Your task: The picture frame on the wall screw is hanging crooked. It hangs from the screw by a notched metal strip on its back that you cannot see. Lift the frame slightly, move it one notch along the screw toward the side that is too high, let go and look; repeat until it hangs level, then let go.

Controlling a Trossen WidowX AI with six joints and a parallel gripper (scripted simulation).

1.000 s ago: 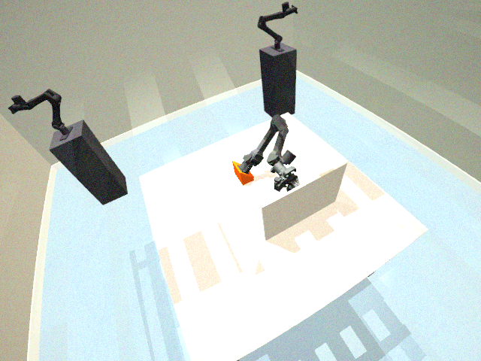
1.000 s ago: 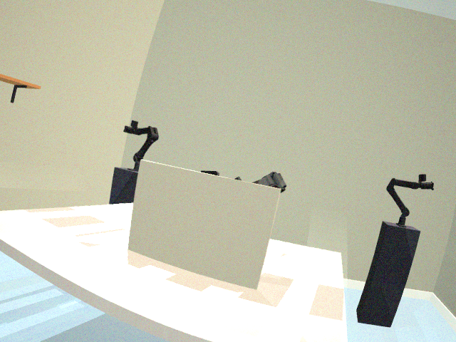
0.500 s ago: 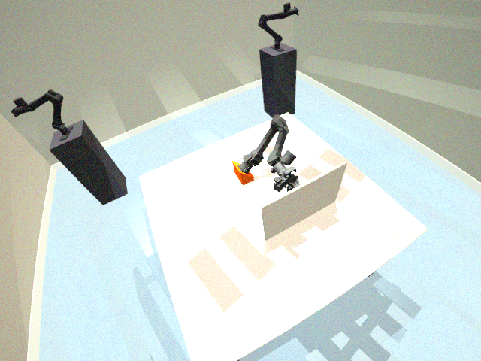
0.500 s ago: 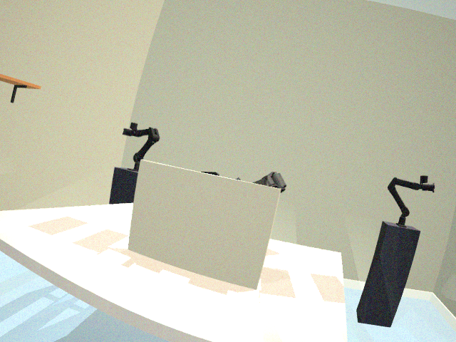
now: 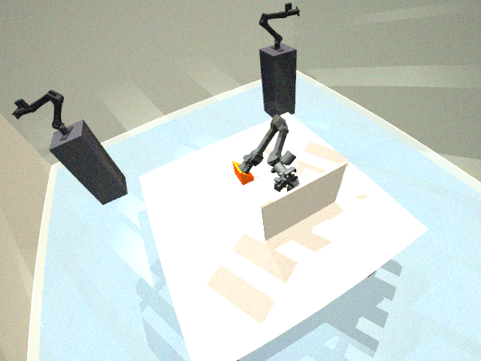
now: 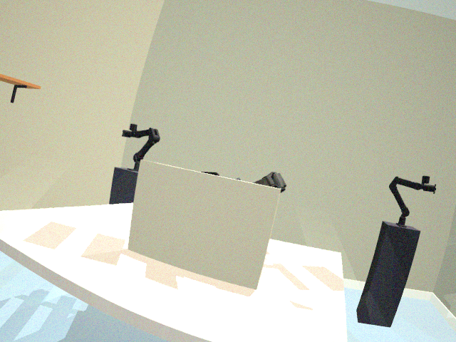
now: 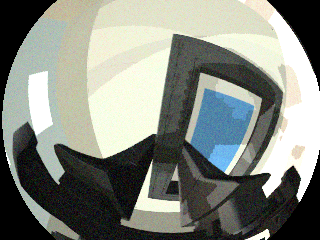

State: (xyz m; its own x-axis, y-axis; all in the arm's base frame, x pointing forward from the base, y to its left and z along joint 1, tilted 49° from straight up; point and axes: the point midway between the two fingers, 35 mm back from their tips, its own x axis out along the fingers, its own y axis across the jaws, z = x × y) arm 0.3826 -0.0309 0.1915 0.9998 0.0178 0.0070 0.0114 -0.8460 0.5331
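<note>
My gripper tip is now 50 mm above the picture frame and 10 mm to the right of it. The rest, counted from my gripper tip: wall panel (70 mm below, 10 mm to the left, 10 mm ahead).
</note>
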